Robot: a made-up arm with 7 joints.
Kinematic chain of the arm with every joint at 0, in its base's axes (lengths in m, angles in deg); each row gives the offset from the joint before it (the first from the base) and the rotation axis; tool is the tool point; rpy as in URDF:
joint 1: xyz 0 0 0.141 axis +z
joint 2: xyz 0 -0.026 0.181 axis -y
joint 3: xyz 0 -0.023 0.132 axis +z
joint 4: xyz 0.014 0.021 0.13 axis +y
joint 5: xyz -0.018 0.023 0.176 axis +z
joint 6: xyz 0 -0.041 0.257 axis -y
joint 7: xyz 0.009 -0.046 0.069 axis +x
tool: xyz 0 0 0 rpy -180 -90 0
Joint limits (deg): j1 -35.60..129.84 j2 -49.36..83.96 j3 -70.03..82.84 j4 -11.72..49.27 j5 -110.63..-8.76 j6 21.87..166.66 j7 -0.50..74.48
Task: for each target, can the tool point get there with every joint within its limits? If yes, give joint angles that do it. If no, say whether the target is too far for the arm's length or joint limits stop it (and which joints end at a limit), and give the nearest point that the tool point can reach.
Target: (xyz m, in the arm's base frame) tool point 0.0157 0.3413 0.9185
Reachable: yes | joints 84.46 -14.86 10.60 40.16 -46.08 109.67 56.73
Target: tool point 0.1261 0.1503 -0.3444
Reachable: no: joint limits stop it (at a limit: joint 1, joint 2, joint 4, joint 6) | nearest point 0.4616 -0.4174 0.2123 | short by 0.863 m
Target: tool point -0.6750 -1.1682 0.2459
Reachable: no: too far | nearest point -0.3890 -0.6733 0.3042 | short by 0.575 m
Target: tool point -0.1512 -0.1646 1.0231
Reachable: yes | joints 44.18 34.90 -12.07 37.69 -75.26 69.24 54.09
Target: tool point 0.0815 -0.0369 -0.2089
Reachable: no: joint limits stop it (at a limit: joint 1, joint 2, joint 4, joint 6) | nearest point 0.4301 -0.4442 0.2084 | short by 0.679 m
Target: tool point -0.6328 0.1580 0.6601
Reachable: yes | joints -21.45 60.11 60.35 7.67 -33.48 78.88 30.96
